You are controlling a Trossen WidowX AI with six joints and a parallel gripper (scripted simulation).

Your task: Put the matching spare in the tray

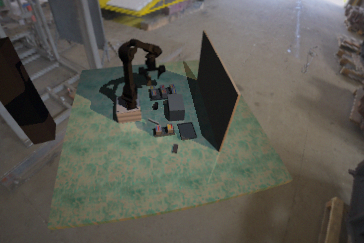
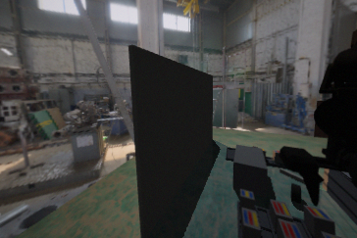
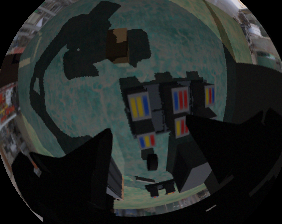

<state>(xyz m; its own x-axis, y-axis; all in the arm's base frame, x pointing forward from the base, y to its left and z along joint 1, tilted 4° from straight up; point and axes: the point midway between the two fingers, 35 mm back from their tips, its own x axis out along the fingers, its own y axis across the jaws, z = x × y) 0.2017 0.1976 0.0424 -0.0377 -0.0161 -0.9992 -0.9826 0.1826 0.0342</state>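
My gripper tip is 90 mm above the spare block. From my gripper tip the other things lie so: grey wall panel: 310 mm ahead, 310 mm to the right, 100 mm above.
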